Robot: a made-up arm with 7 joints. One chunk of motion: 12 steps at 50 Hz.
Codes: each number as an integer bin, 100 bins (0 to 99) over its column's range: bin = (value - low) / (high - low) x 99, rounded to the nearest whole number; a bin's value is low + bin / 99 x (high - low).
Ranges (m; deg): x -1.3..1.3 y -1.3..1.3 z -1.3..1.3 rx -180..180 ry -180..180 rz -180..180
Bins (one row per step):
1: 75 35 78 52 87 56
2: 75 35 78 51 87 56
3: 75 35 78 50 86 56
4: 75 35 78 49 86 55
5: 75 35 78 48 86 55
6: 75 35 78 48 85 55
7: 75 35 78 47 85 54
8: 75 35 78 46 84 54
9: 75 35 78 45 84 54
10: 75 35 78 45 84 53
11: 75 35 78 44 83 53
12: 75 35 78 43 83 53
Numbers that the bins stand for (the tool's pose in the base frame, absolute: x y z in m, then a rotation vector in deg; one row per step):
1: 0.6697 -0.3808 0.7485 9.09 136.36 23.64
2: 0.6697 -0.3808 0.7485 5.45 136.36 23.64
3: 0.6697 -0.3808 0.7485 1.82 132.73 23.64
4: 0.6697 -0.3808 0.7485 -1.82 132.73 20.00
5: 0.6697 -0.3808 0.7485 -5.45 132.73 20.00
6: 0.6697 -0.3808 0.7485 -5.45 129.09 20.00
7: 0.6697 -0.3808 0.7485 -9.09 129.09 16.36
8: 0.6697 -0.3808 0.7485 -12.73 125.45 16.36
9: 0.6697 -0.3808 0.7485 -16.36 125.45 16.36
10: 0.6697 -0.3808 0.7485 -16.36 125.45 12.73
11: 0.6697 -0.3808 0.7485 -20.00 121.82 12.73
12: 0.6697 -0.3808 0.7485 -23.64 121.82 12.73

